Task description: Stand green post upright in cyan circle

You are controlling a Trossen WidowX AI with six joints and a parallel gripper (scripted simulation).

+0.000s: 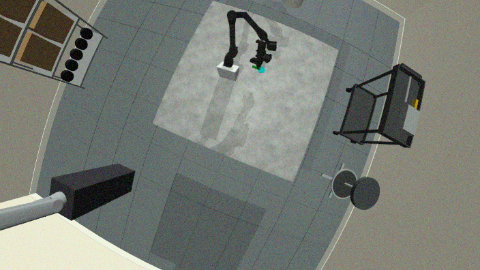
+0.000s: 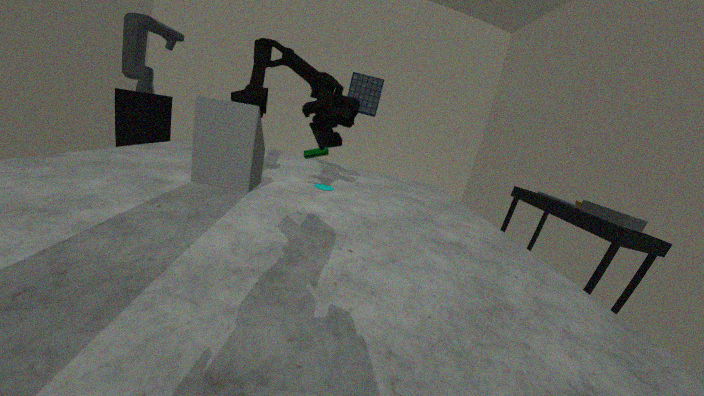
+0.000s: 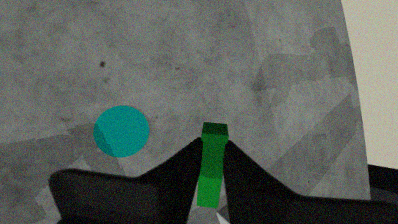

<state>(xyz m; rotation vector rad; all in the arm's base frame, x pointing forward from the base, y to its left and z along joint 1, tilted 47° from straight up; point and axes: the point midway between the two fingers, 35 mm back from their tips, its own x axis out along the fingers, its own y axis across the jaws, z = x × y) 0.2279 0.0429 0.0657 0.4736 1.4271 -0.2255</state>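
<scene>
Right now the cyan circle is 2 cm ahead of my gripper tip, 5 cm to the left of it and 11 cm below it. Also, from my gripper tip: green post: 2 cm behind, 1 cm below.
</scene>
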